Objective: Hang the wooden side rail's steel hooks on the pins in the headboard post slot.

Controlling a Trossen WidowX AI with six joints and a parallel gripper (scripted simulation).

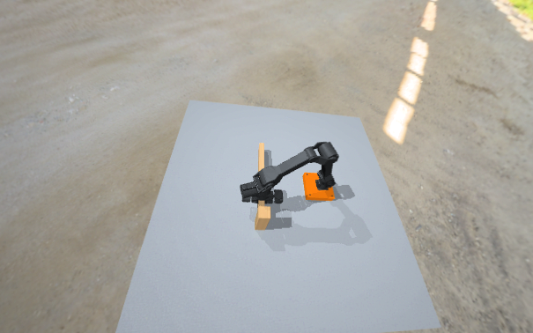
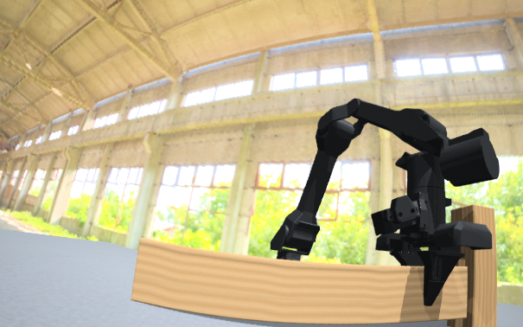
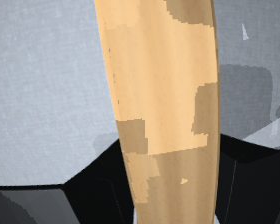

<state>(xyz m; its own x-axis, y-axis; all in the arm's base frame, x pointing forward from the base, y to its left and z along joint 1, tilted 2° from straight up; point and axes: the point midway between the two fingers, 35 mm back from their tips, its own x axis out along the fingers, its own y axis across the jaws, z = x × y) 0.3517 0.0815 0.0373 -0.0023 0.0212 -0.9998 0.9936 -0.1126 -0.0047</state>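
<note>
Right now the headboard post is 10 cm to the left of my gripper tip, 5 cm above it and 1 cm ahead of it.
</note>
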